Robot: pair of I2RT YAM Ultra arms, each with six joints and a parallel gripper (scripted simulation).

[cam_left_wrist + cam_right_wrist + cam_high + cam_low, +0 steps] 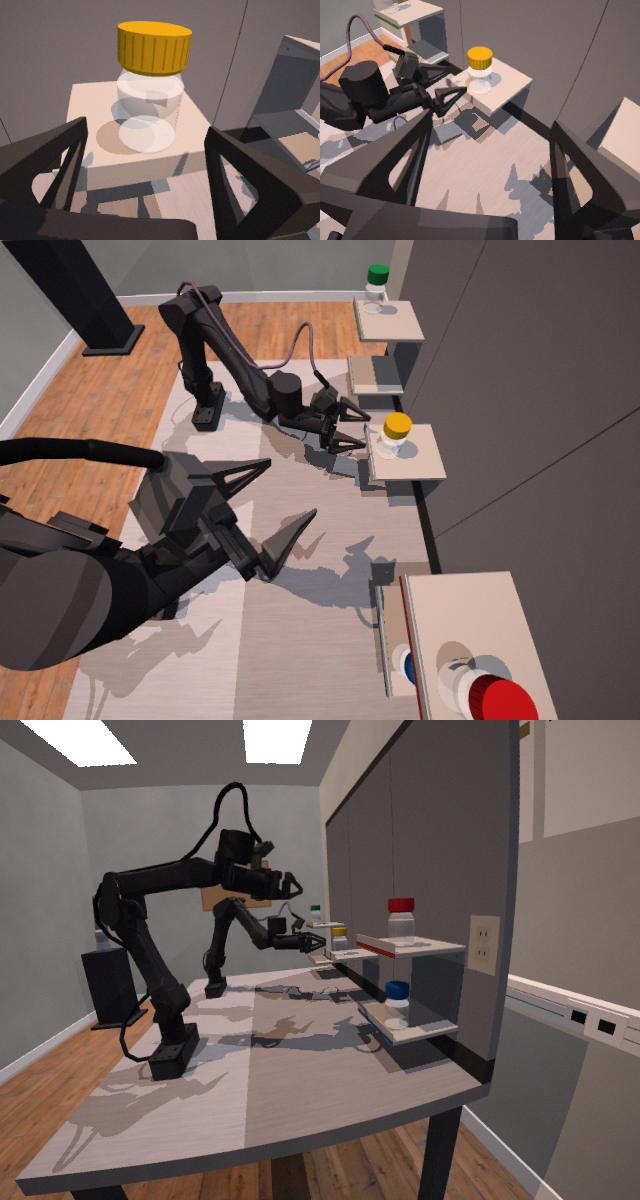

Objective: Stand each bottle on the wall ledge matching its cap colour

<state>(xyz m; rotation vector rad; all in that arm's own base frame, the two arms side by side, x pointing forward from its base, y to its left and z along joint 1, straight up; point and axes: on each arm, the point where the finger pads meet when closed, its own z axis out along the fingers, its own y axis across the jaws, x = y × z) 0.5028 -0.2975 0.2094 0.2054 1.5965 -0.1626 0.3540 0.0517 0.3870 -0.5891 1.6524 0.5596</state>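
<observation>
My left hand is 6 cm short of the yellow-capped bottle, 2 cm to the left of it and 1 cm above it. The rest, counted from my left hand: grey wall panel (21 cm ahead, 20 cm above); then red-capped bottle (7 cm ahead, 45 cm to the right, 9 cm above); then green-capped bottle (6 cm ahead, 43 cm to the left, 9 cm above).
</observation>
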